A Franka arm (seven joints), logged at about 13 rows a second.
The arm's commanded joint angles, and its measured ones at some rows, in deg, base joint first. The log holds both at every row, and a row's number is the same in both.
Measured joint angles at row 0:
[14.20, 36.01, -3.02, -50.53, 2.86, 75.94, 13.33]
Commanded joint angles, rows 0 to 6:
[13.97, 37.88, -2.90, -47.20, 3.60, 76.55, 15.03]
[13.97, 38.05, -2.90, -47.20, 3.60, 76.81, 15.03]
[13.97, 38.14, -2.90, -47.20, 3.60, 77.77, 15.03]
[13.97, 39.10, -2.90, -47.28, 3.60, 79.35, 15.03]
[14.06, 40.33, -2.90, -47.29, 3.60, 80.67, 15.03]
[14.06, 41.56, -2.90, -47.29, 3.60, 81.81, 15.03]
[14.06, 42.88, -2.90, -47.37, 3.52, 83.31, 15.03]
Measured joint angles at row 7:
[14.12, 38.85, -3.02, -49.95, 2.86, 81.30, 13.50]
